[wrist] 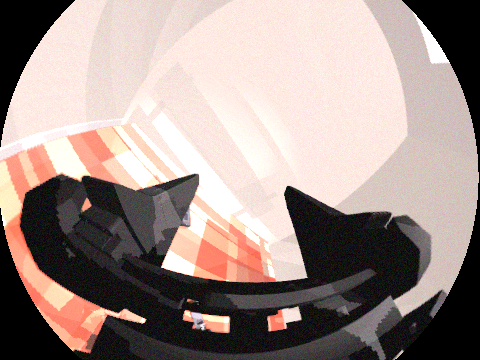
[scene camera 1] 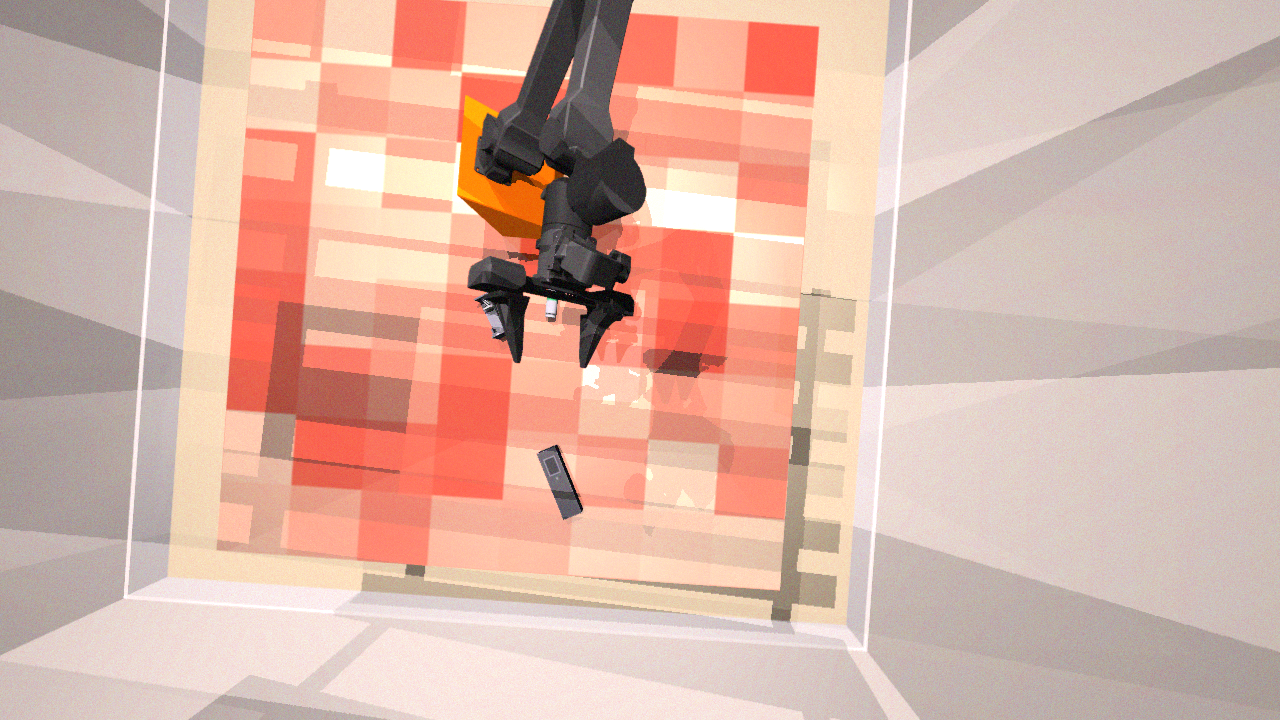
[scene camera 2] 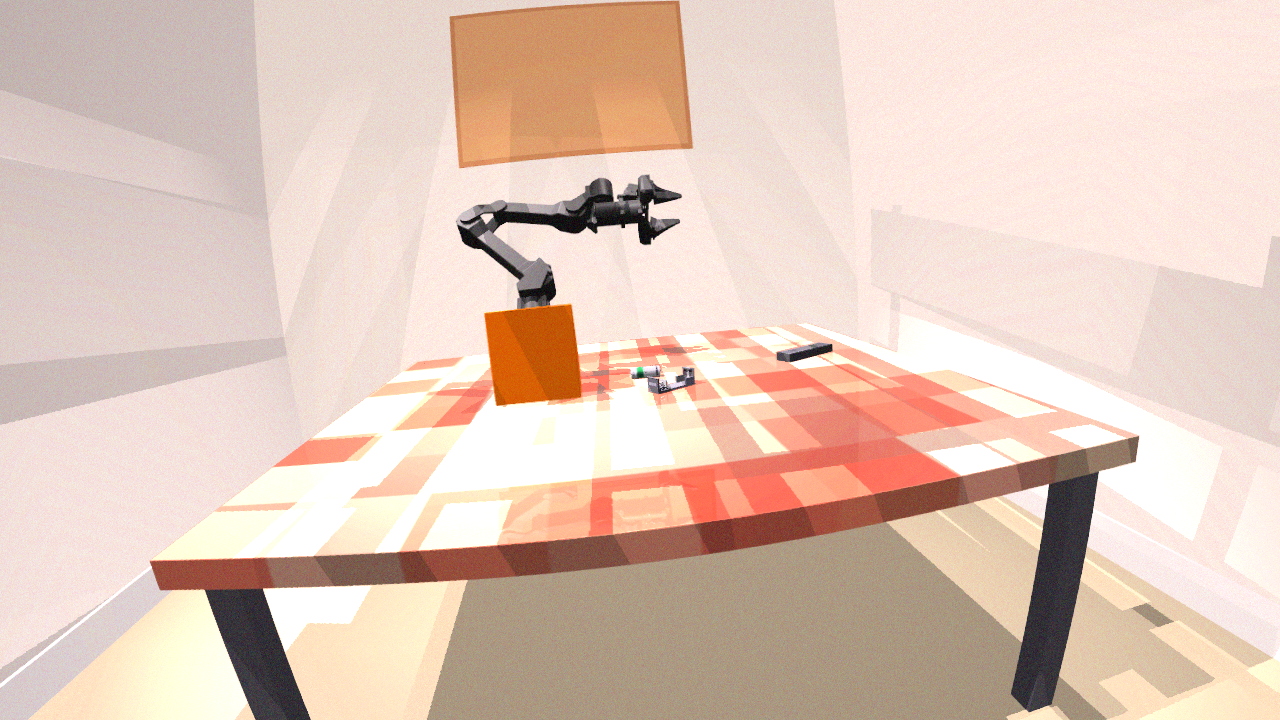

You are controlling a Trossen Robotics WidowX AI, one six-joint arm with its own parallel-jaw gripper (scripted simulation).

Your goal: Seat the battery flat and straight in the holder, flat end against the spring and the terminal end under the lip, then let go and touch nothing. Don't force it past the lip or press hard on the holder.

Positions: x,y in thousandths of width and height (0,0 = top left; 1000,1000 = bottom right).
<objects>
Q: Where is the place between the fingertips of my gripper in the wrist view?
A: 507,512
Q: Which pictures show my gripper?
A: The wrist view, scene camera 1 and scene camera 2: all of them.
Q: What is my gripper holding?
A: Nothing.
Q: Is my gripper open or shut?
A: Open.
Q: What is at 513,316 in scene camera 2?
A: My gripper.
</objects>
